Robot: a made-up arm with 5 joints. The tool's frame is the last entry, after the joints.
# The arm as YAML. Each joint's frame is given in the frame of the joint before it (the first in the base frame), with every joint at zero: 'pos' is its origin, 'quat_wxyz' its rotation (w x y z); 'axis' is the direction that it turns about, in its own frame. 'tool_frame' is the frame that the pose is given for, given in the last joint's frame.
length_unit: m
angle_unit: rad
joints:
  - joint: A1
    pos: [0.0, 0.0, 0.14]
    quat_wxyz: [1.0, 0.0, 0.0, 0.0]
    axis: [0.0, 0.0, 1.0]
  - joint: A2
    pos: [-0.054, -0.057, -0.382]
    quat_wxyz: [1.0, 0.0, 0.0, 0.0]
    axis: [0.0, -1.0, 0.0]
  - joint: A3
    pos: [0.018, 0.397, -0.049]
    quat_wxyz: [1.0, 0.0, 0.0, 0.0]
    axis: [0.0, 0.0, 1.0]
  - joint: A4
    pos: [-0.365, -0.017, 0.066]
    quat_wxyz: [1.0, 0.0, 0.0, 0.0]
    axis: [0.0, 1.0, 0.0]
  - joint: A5
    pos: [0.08, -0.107, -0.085]
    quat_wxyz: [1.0, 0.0, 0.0, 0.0]
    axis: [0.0, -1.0, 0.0]
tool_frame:
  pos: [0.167, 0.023, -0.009]
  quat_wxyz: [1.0, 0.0, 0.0, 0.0]
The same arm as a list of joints. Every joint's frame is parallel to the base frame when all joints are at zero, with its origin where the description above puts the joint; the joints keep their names.
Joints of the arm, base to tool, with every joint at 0 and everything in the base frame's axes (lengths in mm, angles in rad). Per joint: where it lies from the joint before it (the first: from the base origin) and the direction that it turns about. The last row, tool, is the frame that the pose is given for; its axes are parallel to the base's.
A1: xyz 0.0 0.0 140.0 axis 0 0 1
A2: xyz -54.0 -57.0 -382.0 axis 0 -1 0
A3: xyz 18.0 397.0 -49.0 axis 0 0 1
A4: xyz -365.0 -17.0 66.0 axis 0 1 0
A5: xyz 80.0 -107.0 -85.0 axis 0 -1 0
tool: xyz 167.0 23.0 -9.0

